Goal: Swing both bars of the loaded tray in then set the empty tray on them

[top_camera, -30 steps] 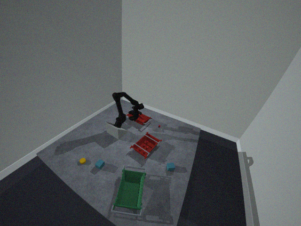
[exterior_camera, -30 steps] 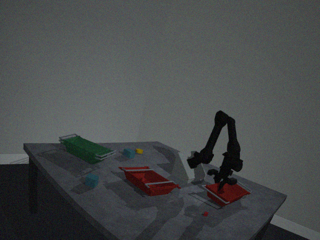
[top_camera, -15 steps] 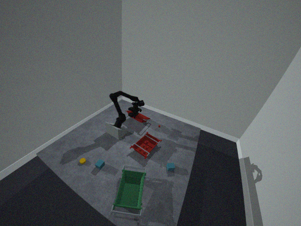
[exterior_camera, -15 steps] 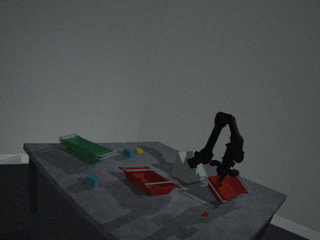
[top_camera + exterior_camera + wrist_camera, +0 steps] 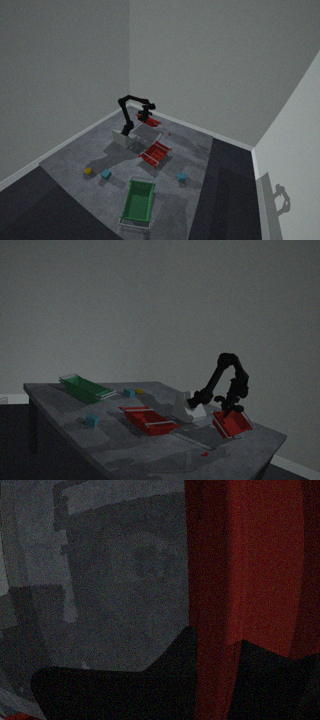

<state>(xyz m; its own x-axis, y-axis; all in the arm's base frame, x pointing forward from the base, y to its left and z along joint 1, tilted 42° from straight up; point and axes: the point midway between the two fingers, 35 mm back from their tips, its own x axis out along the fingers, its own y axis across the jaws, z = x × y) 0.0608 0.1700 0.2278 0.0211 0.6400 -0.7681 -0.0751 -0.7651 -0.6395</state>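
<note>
Now: the red tray 8 cm to the left of my gripper tip and 1 cm ahead of it. From my gripper tip the other things lie so: small red block (28 cm ahead, 11 cm to the left, 11 cm below); yellow disc (73 cm to the right, 11 cm below, 7 cm behind).
</note>
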